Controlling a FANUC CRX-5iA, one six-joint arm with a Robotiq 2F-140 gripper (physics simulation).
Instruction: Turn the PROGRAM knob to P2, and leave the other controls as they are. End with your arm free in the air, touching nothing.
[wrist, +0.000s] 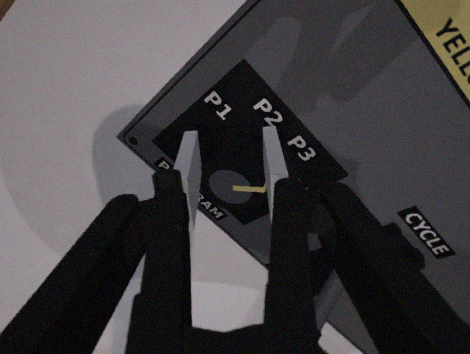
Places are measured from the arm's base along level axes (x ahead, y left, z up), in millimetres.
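Where they show: gripper, between the fingertips: (231, 149).
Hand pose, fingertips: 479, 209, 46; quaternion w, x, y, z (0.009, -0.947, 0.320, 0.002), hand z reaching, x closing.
Observation:
Each offset is from my fingertips to the top centre of the thing, as dx, dy, dz. "spot": to the spot under its first point. Level surfaces: height alone.
The PROGRAM knob @(-16, -17, +11) (230, 186) shows as a dark round knob with a grey top and a yellow pointer line. It stands between the two fingers of my gripper (231, 172), which is shut on it. The pointer line runs right in the view, towards the right finger, and appears to lie between P3 and the hidden P4. P1 @(spot: +8, +23, -17) (217, 105), P2 @(spot: +31, +1, -8) (268, 112) and P3 @(spot: +32, -32, -8) (302, 149) show on the black label plate @(spot: +34, +28, -6) (243, 75). The right finger and its linkage hide the P4 mark, and the left finger covers part of the word PROGRAM.
The grey control panel (385, 125) lies tilted in the view. A CYCLE label @(spot: +61, -132, +0) (426, 232) is at the right, with a dark control part @(spot: +42, -140, -8) (402, 247) beside it, partly behind the gripper linkage. A yellow label strip @(spot: +121, -14, +27) (445, 35) is at the top right. A pale surface @(dz -114) (100, 60) borders the panel.

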